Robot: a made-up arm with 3 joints. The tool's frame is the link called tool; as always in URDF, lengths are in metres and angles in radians. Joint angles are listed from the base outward. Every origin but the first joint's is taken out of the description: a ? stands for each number. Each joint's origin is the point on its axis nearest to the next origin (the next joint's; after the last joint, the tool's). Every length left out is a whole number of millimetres.
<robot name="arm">
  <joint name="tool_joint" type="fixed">
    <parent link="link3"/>
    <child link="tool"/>
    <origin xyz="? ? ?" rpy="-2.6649 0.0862 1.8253"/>
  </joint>
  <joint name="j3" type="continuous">
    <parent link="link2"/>
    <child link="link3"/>
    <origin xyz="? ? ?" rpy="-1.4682 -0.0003 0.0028"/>
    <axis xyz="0 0 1"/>
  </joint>
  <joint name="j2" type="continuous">
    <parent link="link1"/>
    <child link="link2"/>
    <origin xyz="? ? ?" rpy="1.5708 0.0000 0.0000"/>
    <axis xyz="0 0 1"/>
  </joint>
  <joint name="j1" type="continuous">
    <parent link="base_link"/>
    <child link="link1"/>
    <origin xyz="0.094 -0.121 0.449" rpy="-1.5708 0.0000 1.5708"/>
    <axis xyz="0 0 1"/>
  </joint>
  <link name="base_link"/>
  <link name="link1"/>
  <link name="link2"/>
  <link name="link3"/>
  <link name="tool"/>
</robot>
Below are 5 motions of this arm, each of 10 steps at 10 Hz.
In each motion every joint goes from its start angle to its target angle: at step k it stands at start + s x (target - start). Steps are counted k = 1, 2, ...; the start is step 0. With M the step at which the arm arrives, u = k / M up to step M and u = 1 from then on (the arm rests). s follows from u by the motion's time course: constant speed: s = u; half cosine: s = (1 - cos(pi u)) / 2; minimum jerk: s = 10 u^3 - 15 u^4 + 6 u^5.
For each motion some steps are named. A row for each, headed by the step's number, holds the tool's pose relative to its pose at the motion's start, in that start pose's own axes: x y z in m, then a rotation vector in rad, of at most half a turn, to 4 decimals.
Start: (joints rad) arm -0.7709 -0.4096 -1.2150
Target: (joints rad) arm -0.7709 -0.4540 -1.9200
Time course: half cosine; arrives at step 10
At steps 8, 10:
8: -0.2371 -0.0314 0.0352 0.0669 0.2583 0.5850
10: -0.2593 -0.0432 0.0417 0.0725 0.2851 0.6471

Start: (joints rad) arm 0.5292 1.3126 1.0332
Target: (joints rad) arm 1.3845 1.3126 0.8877
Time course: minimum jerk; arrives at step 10
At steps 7, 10:
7: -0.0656 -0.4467 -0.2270 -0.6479 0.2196 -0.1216
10: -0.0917 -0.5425 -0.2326 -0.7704 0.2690 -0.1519

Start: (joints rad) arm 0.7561 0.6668 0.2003
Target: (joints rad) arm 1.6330 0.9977 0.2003
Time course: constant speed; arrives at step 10
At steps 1, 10:
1: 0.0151 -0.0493 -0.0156 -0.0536 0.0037 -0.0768
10: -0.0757 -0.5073 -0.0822 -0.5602 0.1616 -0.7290

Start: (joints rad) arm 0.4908 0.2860 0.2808
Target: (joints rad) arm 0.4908 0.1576 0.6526
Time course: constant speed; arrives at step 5
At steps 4, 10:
4: 0.1031 -0.0166 0.0099 0.0545 -0.0766 -0.2896
10: 0.1268 -0.0262 0.0121 0.0653 -0.0922 -0.3633

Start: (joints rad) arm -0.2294 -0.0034 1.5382
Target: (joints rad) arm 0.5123 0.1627 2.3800
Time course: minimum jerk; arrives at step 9
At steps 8, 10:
8: 0.5511 -0.5636 0.2719 -0.1354 -0.8172 -1.3441
10: 0.5516 -0.5723 0.2770 -0.1371 -0.8271 -1.3594

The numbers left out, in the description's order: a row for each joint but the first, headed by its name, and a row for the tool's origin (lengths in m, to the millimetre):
tool: 0.362 0.147 0.000
j3: -0.133 0.121 0.000
j2: -0.070 0.311 0.000

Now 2 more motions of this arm.
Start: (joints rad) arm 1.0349 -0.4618 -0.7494
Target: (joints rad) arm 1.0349 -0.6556 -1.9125
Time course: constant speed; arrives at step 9
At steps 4, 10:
4: -0.1939 -0.0039 0.0325 0.1082 0.1850 0.4875
10: -0.3765 -0.1475 0.0895 0.1981 0.3753 1.1190

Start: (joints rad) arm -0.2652 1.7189 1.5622
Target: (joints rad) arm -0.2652 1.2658 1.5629
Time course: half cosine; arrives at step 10
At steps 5, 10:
5: -0.0475 -0.0288 -0.0457 -0.0527 0.2068 -0.0759
10: -0.1054 -0.0558 -0.0791 -0.1054 0.4137 -0.1517

